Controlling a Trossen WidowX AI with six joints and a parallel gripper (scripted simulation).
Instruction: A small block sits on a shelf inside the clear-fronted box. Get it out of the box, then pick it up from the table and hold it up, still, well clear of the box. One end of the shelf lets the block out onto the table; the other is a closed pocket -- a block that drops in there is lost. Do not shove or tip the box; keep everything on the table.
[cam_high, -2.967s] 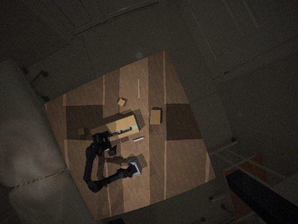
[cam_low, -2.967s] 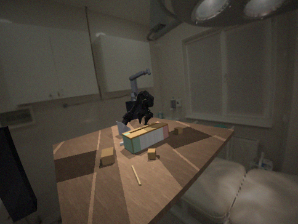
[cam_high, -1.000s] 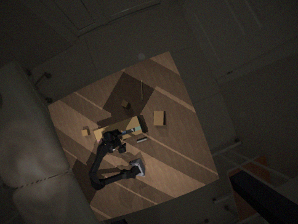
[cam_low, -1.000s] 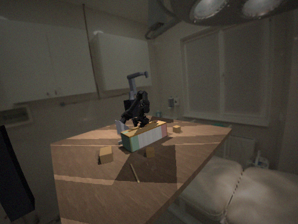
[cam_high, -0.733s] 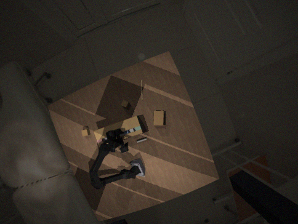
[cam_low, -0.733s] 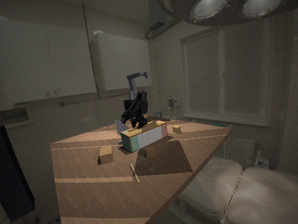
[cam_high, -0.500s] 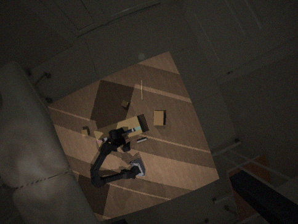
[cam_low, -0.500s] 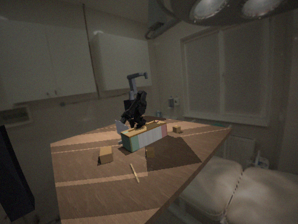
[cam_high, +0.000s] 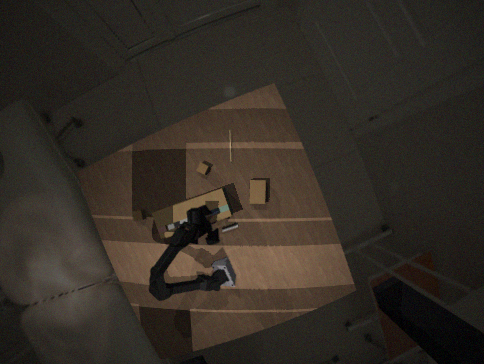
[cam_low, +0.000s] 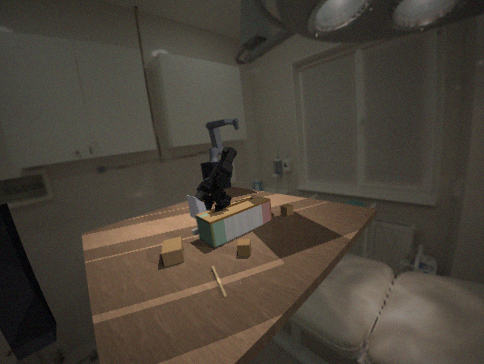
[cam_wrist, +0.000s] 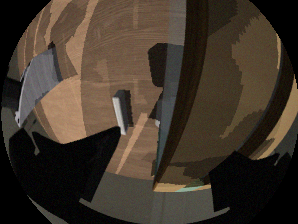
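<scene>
The blue block is 5 cm ahead of my gripper tip and 3 cm to the right of it. The rest, counted from my gripper tip: tan block (26 cm to the right, 6 cm below, 4 cm ahead); then long tan box (9 cm to the left, 4 cm ahead, 3 cm below); then thin stick (32 cm ahead, 23 cm to the right, 9 cm below).
</scene>
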